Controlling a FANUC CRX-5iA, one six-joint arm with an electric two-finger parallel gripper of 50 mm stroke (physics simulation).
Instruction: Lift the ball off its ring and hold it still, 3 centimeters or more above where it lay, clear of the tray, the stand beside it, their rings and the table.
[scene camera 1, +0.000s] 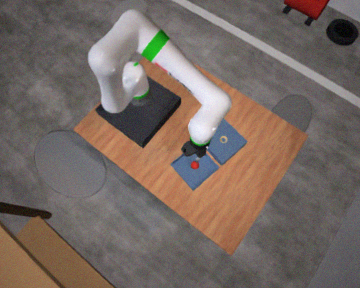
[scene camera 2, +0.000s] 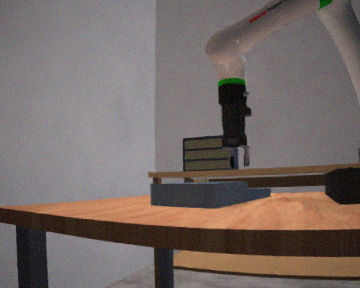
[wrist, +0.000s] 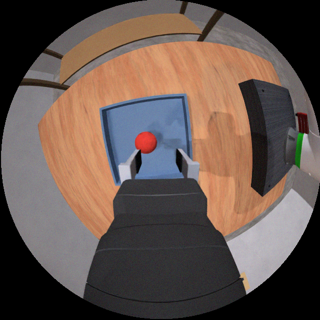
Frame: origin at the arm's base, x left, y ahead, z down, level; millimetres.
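Seen in the pictures: gripper, between the fingertips: (scene camera 1: 194, 156) (scene camera 2: 239, 166); arm's base, origin of its link: (scene camera 1: 140, 94).
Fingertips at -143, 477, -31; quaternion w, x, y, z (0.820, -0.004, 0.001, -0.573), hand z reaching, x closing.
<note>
Pixels of each thing's top centre, then the offset from my fingertips to it, as dx, dy, dz. "*": a spot on its surface instead. Level surfaces: height alone.
- red ball, centre of its top: (scene camera 1: 195, 164) -17, +21, +48
- shallow blue tray, a spot on its surface: (scene camera 1: 194, 184) * -100, +75, +100
- pale ring, a spot on its surface: (scene camera 2: 201, 180) * +204, +64, +40
- wooden table, height of its surface: dz +103
The red ball (scene camera 1: 195, 165) (wrist: 146, 142) rests inside the shallow blue tray (scene camera 1: 194, 184) (wrist: 125, 122); its ring is hidden under it. In the scene camera 2 view the ball does not show. My gripper (scene camera 2: 240, 161) (wrist: 158, 156) is open and empty, pointing down above the tray. In the wrist view the ball appears beyond the fingertips, nearer the left finger's side than the right's. The blue stand (scene camera 1: 235, 145) (scene camera 2: 182, 195) is beside the tray, with a pale ring (scene camera 1: 220, 140) (scene camera 2: 201, 180) on top.
The wooden table (scene camera 1: 260, 165) (scene camera 2: 90, 215) (wrist: 215, 75) carries the tray, the stand and the arm's dark base plate (scene camera 1: 120, 122) (wrist: 272, 130). A low shelf bench (scene camera 2: 300, 171) with a drawer box (scene camera 2: 205, 154) stands behind the table in the scene camera 2 view.
</note>
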